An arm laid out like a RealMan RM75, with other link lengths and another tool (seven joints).
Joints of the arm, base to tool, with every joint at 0 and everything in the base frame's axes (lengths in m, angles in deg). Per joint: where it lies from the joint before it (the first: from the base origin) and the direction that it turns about. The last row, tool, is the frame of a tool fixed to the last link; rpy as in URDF.
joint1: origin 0 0 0.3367 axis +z
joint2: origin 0 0 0 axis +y
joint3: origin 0 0 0.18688 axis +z
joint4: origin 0 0 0 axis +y
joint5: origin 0 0 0.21 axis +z
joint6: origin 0 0 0 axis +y
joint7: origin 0 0 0.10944 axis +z
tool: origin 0.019 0.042 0.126 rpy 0 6.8 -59.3
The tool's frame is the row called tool.
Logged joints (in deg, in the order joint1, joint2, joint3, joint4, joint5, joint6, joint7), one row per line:
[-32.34, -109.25, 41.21, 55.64, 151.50, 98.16, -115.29]
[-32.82, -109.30, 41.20, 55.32, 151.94, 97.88, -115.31]
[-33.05, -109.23, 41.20, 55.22, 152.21, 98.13, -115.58]
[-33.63, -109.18, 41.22, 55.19, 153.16, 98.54, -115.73]
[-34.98, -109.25, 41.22, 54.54, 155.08, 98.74, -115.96]
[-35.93, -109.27, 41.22, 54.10, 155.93, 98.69, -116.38]
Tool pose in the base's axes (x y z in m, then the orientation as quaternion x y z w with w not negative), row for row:
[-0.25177, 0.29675, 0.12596, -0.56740, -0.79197, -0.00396, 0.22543]
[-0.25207, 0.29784, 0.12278, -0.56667, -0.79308, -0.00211, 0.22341]
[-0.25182, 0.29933, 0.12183, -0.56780, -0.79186, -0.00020, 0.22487]
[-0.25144, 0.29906, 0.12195, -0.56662, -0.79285, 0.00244, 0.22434]
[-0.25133, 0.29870, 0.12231, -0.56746, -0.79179, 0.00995, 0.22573]
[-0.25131, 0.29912, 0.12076, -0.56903, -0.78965, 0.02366, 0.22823]
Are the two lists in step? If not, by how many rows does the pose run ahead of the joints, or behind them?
The pose runs 1 row behind the joints: the pose in row i belongs to the joints in row i - 1.
